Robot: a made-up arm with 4 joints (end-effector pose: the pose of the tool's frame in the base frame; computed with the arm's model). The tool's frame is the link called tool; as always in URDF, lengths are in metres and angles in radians. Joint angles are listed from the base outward.
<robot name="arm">
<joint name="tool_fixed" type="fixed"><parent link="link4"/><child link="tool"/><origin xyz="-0.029 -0.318 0.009" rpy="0 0 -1.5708"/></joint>
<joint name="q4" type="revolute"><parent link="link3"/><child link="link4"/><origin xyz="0.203 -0.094 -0.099" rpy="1.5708 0 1.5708"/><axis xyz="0 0 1"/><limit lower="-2.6" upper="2.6"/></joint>
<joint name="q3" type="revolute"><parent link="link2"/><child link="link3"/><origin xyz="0.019 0.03 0.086" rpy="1.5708 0 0"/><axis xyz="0 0 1"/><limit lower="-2.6" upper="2.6"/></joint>
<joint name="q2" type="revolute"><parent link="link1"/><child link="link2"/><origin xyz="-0.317 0.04 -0.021" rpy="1.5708 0 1.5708"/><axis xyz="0 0 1"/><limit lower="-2.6" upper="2.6"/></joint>
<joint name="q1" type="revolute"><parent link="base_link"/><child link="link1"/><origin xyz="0 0 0.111" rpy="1.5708 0 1.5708"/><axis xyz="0 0 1"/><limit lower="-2.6" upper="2.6"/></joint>
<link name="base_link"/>
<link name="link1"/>
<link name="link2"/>
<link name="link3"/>
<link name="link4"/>
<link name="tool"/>
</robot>
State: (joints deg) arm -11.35 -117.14 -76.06 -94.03
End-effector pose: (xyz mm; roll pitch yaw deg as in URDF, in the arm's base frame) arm 234.6 -474.0 469.7 84.74 -24.77 -10.21
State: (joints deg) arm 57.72 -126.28 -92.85 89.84
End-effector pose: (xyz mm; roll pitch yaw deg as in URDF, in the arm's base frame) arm -302.1 -268.4 -256.3 -152.49 20.88 149.71
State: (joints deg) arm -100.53 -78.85 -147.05 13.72
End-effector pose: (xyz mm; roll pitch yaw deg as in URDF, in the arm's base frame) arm 245.9 489.5 332.4 55.63 -0.97 86.49
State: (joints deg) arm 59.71 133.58 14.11 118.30
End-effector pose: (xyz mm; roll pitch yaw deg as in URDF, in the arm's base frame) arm 103.8 79.8 81.1 -137.65 -80.13 2.13
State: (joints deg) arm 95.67 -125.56 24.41 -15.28
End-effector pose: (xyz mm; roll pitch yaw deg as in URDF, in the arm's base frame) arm -511.7 -181.8 -239.4 60.82 18.06 -133.10
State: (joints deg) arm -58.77 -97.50 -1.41 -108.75
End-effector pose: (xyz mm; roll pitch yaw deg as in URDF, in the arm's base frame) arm -240.5 -313.5 648.2 93.50 -40.23 -85.11
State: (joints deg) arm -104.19 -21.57 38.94 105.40
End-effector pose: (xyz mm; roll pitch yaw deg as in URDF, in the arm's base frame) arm 29.7 87.6 13.0 162.43 34.40 -91.68
